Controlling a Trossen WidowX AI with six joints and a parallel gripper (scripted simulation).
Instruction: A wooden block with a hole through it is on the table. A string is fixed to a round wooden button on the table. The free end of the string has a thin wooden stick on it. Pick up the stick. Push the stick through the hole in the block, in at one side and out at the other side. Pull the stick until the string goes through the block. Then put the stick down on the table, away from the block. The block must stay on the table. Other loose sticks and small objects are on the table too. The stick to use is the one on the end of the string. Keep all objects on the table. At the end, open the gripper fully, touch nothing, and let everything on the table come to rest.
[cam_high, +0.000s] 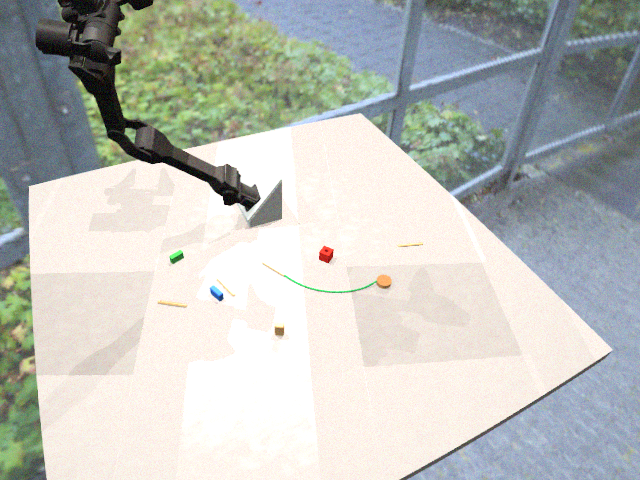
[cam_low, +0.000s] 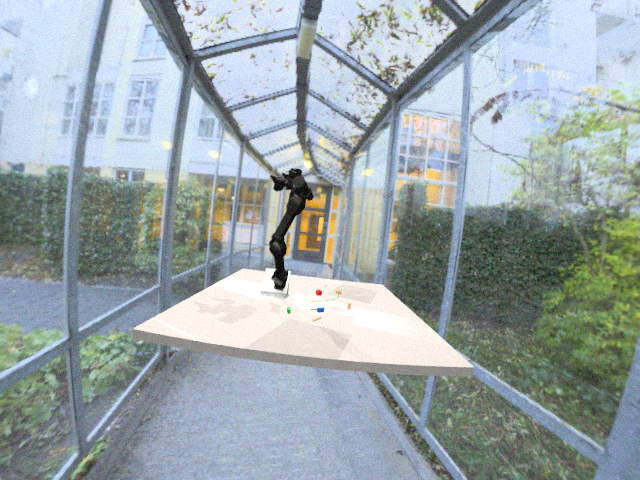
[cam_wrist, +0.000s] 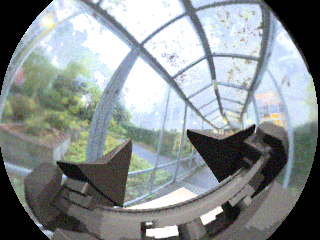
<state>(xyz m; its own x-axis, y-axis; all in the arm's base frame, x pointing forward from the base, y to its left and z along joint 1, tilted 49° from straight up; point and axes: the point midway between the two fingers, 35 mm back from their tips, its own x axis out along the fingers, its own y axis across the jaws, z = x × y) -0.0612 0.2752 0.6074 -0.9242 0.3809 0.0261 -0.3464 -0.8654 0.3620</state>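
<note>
Right now the red block is 24 cm ahead of my gripper tip, 42 cm to the left of it and 68 cm below it. Round my gripper tip: green block: 13 cm ahead, 2 cm to the left, 68 cm below; thin wooden stick: 25 cm ahead, 27 cm to the left, 69 cm below; blue block: 29 cm ahead, 10 cm to the left, 68 cm below.
</note>
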